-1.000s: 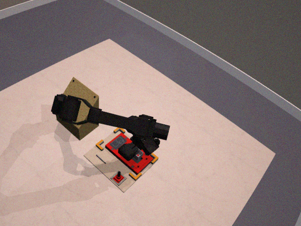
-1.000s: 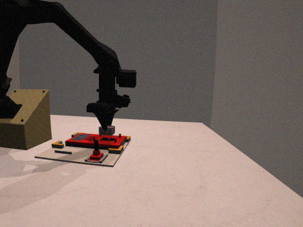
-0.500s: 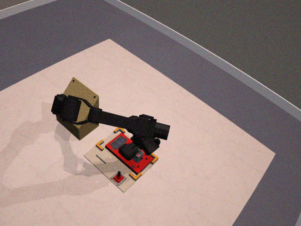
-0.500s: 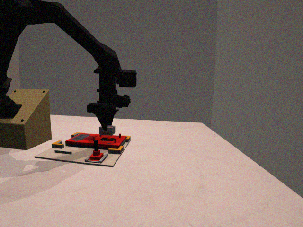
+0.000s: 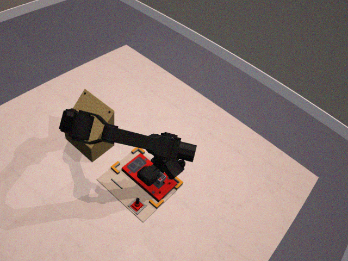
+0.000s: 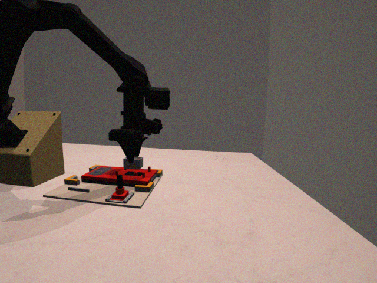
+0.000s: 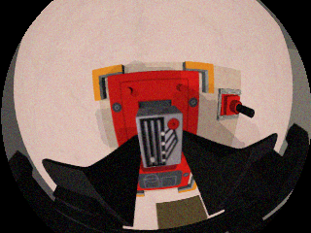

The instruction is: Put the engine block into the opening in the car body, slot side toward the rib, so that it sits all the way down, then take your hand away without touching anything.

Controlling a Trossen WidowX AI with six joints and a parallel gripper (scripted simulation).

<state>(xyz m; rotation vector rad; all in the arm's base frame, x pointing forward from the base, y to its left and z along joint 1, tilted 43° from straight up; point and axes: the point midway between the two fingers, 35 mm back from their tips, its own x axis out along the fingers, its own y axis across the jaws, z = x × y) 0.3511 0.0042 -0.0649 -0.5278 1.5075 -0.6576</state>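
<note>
My gripper tip is 12 cm to the left of the black peg and 3 cm above it. The rest, counted from my gripper tip: grey engine block 1 cm below.
</note>
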